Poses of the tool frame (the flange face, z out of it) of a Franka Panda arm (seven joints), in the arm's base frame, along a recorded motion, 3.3 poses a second.
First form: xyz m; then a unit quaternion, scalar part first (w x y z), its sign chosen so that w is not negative.
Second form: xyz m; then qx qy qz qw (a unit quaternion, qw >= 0). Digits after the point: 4 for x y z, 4 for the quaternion.
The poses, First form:
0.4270 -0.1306 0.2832 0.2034 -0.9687 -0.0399 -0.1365
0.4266 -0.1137 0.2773 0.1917 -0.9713 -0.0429 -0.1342
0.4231 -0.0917 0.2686 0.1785 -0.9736 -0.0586 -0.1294
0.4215 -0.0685 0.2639 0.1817 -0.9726 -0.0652 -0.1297
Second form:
0.4270 -0.1306 0.2832 -0.9687 -0.0399 -0.1365 0.2034
0.4266 -0.1137 0.2773 -0.9713 -0.0429 -0.1342 0.1917
0.4231 -0.0917 0.2686 -0.9736 -0.0586 -0.1294 0.1785
0.4215 -0.0685 0.2639 -0.9726 -0.0652 -0.1297 0.1817

